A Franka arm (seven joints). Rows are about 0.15 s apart.
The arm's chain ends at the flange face. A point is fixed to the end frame.
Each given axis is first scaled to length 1.
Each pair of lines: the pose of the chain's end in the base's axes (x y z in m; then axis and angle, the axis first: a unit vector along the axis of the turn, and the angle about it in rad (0 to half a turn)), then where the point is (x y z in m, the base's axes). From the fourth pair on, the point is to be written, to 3 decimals.
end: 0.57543 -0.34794 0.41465 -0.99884 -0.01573 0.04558 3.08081
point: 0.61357 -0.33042 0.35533
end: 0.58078 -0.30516 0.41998 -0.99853 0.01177 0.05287 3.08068
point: 0.61884 -0.28987 0.35999
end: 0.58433 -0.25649 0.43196 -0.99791 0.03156 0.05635 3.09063
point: 0.62244 -0.24340 0.37149
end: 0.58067 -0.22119 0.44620 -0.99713 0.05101 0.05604 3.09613
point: 0.619 -0.210 0.386
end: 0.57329 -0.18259 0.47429 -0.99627 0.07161 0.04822 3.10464
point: 0.613 -0.174 0.414
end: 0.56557 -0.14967 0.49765 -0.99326 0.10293 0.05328 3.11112
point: 0.605 -0.144 0.437
